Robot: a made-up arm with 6 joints. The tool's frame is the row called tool. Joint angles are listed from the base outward.
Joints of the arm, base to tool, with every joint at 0 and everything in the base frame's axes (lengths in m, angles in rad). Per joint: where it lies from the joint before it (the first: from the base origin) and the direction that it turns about. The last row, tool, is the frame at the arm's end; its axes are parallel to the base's.
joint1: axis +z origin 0 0 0.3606
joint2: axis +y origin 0 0 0
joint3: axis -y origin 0 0 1.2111
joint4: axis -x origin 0 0 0
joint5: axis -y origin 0.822 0 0
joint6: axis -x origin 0 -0.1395 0
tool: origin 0 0 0
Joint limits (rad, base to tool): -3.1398..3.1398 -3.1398..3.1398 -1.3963..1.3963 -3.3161..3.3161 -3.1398..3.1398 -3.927..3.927
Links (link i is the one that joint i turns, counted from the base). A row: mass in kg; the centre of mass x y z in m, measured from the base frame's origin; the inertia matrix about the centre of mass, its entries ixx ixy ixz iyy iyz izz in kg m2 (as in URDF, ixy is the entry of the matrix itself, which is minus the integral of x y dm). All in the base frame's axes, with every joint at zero. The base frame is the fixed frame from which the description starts. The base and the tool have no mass.
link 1: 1.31; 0.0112 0.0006 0.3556; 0.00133 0 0 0.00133 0 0.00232
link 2: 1.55; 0.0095 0.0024 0.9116; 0.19 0 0 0.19 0 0.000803
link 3: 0.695; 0.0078 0.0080 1.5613; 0.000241 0 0 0.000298 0 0.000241
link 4: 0.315; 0.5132 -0.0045 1.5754; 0.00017 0 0 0.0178 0 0.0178
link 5: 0.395; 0.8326 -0.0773 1.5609; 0.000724 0 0 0.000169 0 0.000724
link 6: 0.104; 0.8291 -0.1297 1.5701; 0.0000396 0 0 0.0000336 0 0.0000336
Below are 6 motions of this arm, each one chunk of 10 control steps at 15 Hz.
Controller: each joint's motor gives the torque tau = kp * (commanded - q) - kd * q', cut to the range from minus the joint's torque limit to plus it. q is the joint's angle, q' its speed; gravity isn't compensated. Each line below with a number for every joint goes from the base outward.
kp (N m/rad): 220 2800 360 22 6.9 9.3
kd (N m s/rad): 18 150 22 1.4 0.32 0.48
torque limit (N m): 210 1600 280 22 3.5 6.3
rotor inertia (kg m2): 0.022 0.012 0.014 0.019 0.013 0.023
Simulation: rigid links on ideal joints. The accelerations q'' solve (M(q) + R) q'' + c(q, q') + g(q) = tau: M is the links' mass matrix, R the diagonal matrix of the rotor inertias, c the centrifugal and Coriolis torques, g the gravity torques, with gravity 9.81 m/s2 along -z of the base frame. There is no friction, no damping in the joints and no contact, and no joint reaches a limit. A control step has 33 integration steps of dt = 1/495 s. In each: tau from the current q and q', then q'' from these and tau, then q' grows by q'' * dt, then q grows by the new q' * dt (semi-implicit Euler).
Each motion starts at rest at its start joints. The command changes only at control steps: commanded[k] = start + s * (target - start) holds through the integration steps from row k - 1 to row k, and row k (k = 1, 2, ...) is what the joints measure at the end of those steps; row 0 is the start. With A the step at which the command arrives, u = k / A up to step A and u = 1 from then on. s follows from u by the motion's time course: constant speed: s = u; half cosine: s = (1 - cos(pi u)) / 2; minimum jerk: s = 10 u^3 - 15 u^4 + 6 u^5; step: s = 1 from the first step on.
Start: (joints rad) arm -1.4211 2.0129 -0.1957 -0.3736 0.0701 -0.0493
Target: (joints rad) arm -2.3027 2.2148 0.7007 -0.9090 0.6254 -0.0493
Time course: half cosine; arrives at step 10
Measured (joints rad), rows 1 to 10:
1: -1.4260 2.0216 -0.1750 -0.3779 0.0812 -0.0494
2: -1.4493 2.0350 -0.1253 -0.4056 0.1152 -0.0494
3: -1.5052 2.0548 -0.0412 -0.4559 0.1717 -0.0493
4: -1.5990 2.0805 0.0720 -0.5226 0.2474 -0.0492
5: -1.7257 2.1098 0.2037 -0.5995 0.3344 -0.0492
6: -1.8717 2.1398 0.3408 -0.6792 0.4233 -0.0492
7: -2.0199 2.1680 0.4694 -0.7538 0.5052 -0.0492
8: -2.1538 2.1919 0.5765 -0.8162 0.5725 -0.0492
9: -2.2592 2.2093 0.6518 -0.8607 0.6185 -0.0492
10: -2.3255 2.2182 0.6884 -0.8831 0.6386 -0.0493

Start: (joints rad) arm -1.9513 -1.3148 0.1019 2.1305 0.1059 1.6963
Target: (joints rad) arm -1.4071 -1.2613 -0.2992 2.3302 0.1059 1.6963
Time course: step
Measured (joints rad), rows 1 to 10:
1: -1.8523 -1.2904 -0.1378 2.2607 0.0908 1.7008
2: -1.6371 -1.2679 -0.2793 2.3495 0.1235 1.6977
3: -1.4346 -1.2699 -0.3011 2.3392 0.1178 1.6943
4: -1.3130 -1.2710 -0.3015 2.3156 0.0926 1.6939
5: -1.2780 -1.2700 -0.3043 2.3120 0.0879 1.6944
6: -1.3036 -1.2694 -0.3064 2.3204 0.0963 1.6951
7: -1.3539 -1.2694 -0.3069 2.3306 0.1027 1.6957
8: -1.4004 -1.2694 -0.3072 2.3384 0.1050 1.6962
9: -1.4285 -1.2692 -0.3076 2.3426 0.1057 1.6965
10: -1.4366 -1.2691 -0.3079 2.3433 0.1057 1.6964

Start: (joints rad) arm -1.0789 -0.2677 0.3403 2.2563 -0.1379 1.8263
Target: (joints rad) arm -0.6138 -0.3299 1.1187 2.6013 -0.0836 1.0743
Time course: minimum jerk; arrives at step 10
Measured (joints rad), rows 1 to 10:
1: -1.0768 -0.2687 0.3365 2.2638 -0.1388 1.8226
2: -1.0634 -0.2700 0.3578 2.2820 -0.1354 1.7989
3: -1.0301 -0.2747 0.4198 2.3138 -0.1275 1.7366
4: -0.9746 -0.2834 0.5233 2.3606 -0.1180 1.6311
5: -0.9021 -0.2951 0.6566 2.4176 -0.1084 1.4952
6: -0.8225 -0.3081 0.8003 2.4753 -0.1006 1.3511
7: -0.7472 -0.3205 0.9327 2.5241 -0.0965 1.2224
8: -0.6857 -0.3301 1.0344 2.5580 -0.0959 1.1281
9: -0.6447 -0.3353 1.0944 2.5765 -0.0971 1.0774
10: -0.6244 -0.3362 1.1164 2.5856 -0.0972 1.0650

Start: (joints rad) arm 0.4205 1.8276 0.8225 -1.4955 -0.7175 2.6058
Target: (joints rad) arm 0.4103 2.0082 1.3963 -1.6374 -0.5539 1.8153
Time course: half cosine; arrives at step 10
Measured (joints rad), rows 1 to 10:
1: 0.4204 1.8368 0.8300 -1.4977 -0.7112 2.5957
2: 0.4201 1.8511 0.8547 -1.5045 -0.6976 2.5561
3: 0.4196 1.8692 0.9065 -1.5174 -0.6802 2.4787
4: 0.4186 1.8919 0.9784 -1.5352 -0.6582 2.3716
5: 0.4173 1.9184 1.0615 -1.5559 -0.6326 2.2483
6: 0.4158 1.9460 1.1477 -1.5773 -0.6064 2.1221
7: 0.4141 1.9719 1.2290 -1.5974 -0.5826 2.0050
8: 0.4124 1.9934 1.2978 -1.6143 -0.5636 1.9081
9: 0.4109 2.0085 1.3474 -1.6263 -0.5510 1.8408
10: 0.4099 2.0158 1.3728 -1.6323 -0.5459 1.8097

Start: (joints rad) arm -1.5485 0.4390 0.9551 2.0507 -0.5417 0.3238
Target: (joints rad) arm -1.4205 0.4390 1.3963 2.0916 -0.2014 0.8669
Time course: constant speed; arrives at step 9
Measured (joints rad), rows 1 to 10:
1: -1.5448 0.4437 0.9780 2.0564 -0.5204 0.3557
2: -1.5348 0.4459 1.0172 2.0630 -0.4792 0.4190
3: -1.5200 0.4453 1.0659 2.0678 -0.4377 0.4874
4: -1.5034 0.4443 1.1167 2.0724 -0.4004 0.5504
5: -1.4871 0.4440 1.1668 2.0772 -0.3638 0.6099
6: -1.4720 0.4439 1.2163 2.0819 -0.3263 0.6693
7: -1.4578 0.4439 1.2657 2.0863 -0.2885 0.7294
8: -1.4439 0.4439 1.3152 2.0905 -0.2508 0.7899
9: -1.4300 0.4438 1.3649 2.0946 -0.2133 0.8504
10: -1.4203 0.4419 1.3854 2.0949 -0.2007 0.8789

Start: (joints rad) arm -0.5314 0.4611 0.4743 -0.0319 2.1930 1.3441
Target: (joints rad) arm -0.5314 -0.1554 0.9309 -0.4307 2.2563 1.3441
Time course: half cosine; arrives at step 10
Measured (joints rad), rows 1 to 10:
1: -0.5312 0.4552 0.4700 -0.0533 2.1914 1.3441
2: -0.5307 0.4249 0.4823 -0.0970 2.1871 1.3442
3: -0.5301 0.3652 0.5239 -0.1383 2.1907 1.3443
4: -0.5296 0.2835 0.5867 -0.1801 2.2024 1.3444
5: -0.5296 0.1893 0.6601 -0.2273 2.2165 1.3443
6: -0.5302 0.0919 0.7362 -0.2776 2.2305 1.3443
7: -0.5313 0.0005 0.8077 -0.3250 2.2440 1.3442
8: -0.5323 -0.0758 0.8681 -0.3643 2.2562 1.3440
9: -0.5332 -0.1297 0.9115 -0.3915 2.2658 1.3438
10: -0.5337 -0.1555 0.9334 -0.4042 2.2712 1.3436

